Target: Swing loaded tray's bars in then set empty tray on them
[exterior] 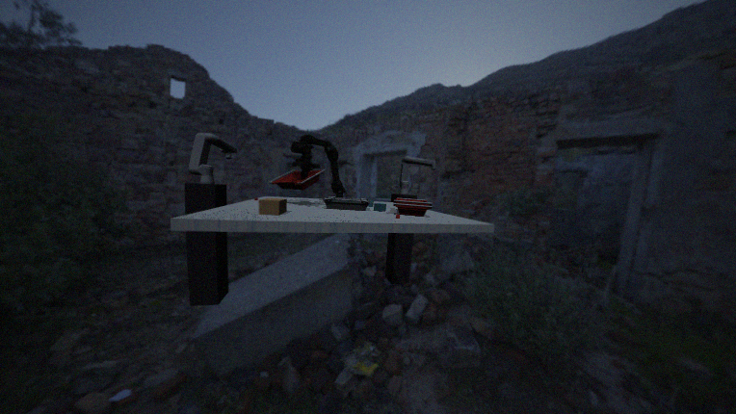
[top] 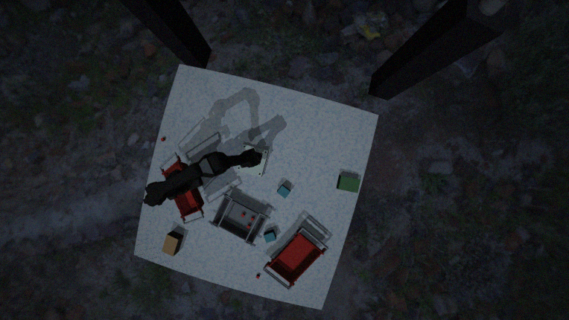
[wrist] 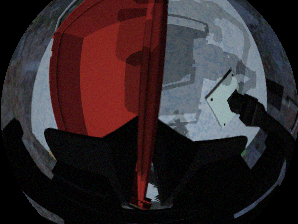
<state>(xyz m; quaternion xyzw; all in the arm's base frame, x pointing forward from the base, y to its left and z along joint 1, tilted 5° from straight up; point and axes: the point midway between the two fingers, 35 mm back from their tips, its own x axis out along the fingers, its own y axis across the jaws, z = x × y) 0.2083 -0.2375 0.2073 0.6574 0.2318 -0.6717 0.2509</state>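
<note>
Now: gripper tip 60 mm to the left of the red plastic tray and 50 mm short of it. From my gripper tip the other things lie so: green block 810 mm to the left, 200 mm behind, 150 mm below; tan block 440 mm ahead, 140 mm below, 120 mm to the right.
</note>
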